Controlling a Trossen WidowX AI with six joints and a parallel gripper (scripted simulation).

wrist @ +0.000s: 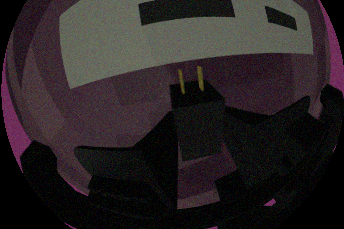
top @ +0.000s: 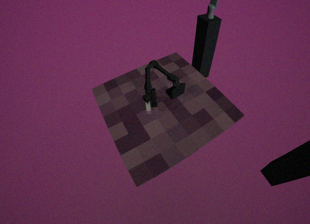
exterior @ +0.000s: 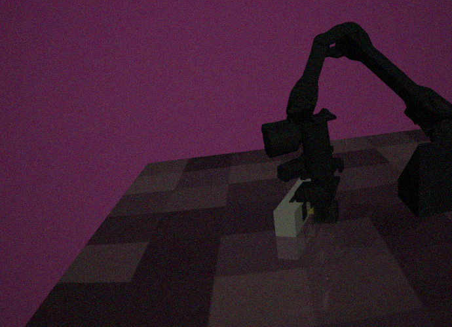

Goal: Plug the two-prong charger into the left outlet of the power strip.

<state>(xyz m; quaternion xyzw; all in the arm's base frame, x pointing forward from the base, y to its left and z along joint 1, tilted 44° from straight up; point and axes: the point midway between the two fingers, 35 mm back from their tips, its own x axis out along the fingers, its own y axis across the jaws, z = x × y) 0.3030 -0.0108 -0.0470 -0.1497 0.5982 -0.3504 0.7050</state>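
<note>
My gripper tip is now 10 mm below the charger and 10 mm short of it.
</note>
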